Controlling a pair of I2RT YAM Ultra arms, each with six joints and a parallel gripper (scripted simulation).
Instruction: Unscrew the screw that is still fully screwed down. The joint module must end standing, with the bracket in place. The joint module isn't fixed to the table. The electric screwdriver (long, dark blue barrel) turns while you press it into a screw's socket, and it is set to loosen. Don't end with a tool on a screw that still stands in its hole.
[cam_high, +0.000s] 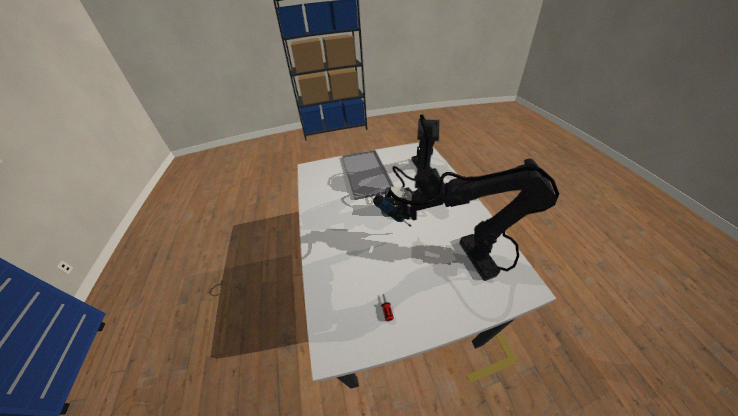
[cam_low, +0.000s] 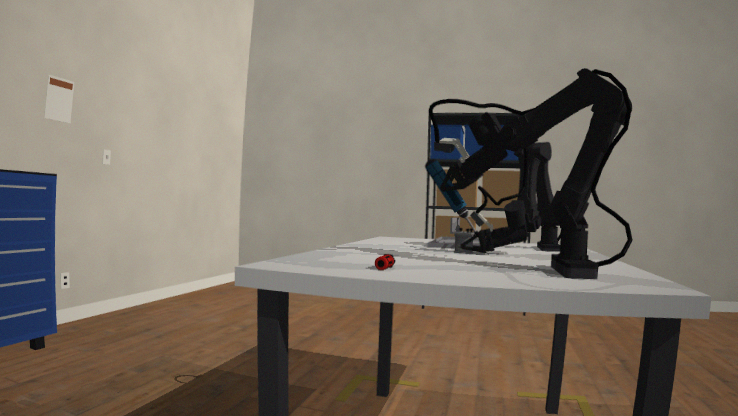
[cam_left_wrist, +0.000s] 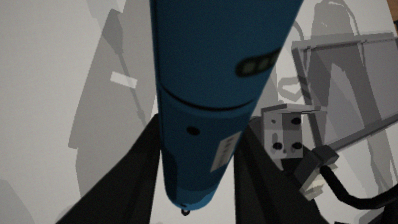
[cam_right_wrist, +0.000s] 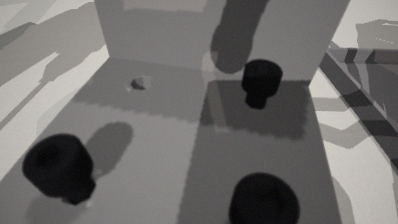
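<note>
My right hand is 1 cm below the joint module. The rest, counted from my right hand: bit 16 cm to the left, 7 cm above, 4 cm behind; then flat grey tray 34 cm to the right, 4 cm ahead, 2 cm below; then grey bracket 5 cm above.
</note>
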